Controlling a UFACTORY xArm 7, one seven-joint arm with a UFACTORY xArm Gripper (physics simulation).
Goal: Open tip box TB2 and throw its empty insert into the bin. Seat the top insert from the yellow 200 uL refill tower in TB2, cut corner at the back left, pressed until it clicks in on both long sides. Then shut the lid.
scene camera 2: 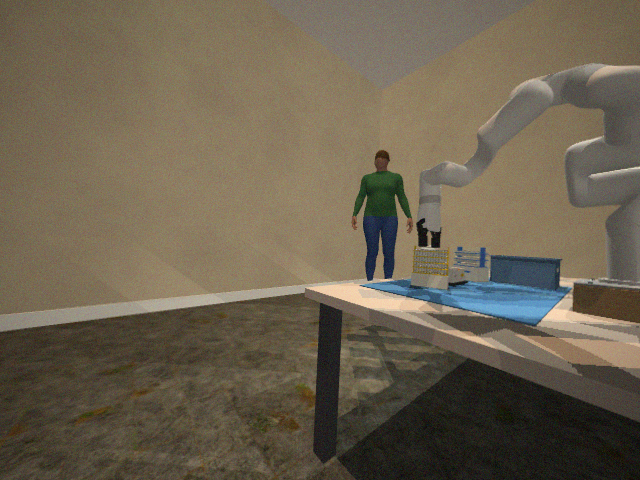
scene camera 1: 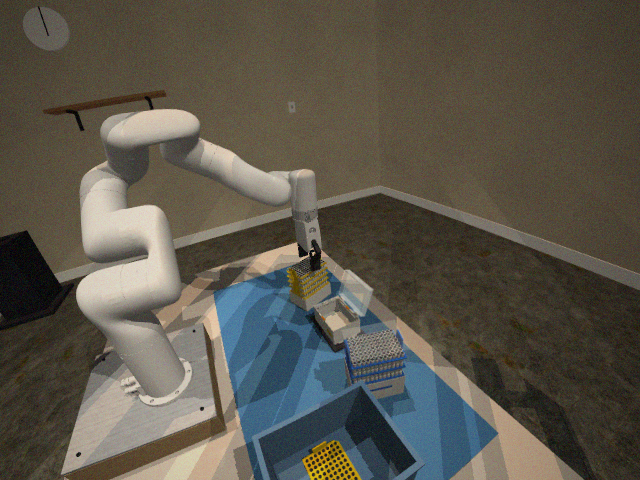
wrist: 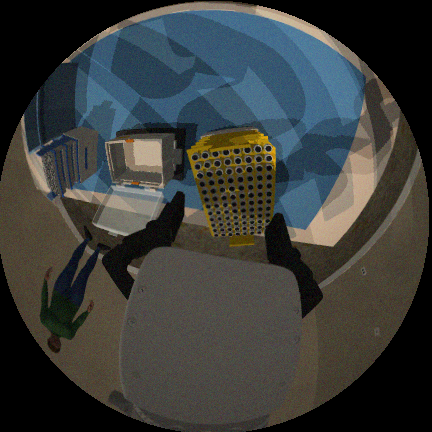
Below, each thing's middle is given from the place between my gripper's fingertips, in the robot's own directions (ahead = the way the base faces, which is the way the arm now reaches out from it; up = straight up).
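Labels:
Clear lid [scene camera 1: 355,292]: my hand 40 mm above it, 60 mm short of it, 160 mm to the left of it. Blue bin [scene camera 1: 354,417]: 80 mm below my hand, 180 mm behind it, 500 mm to the right of it.

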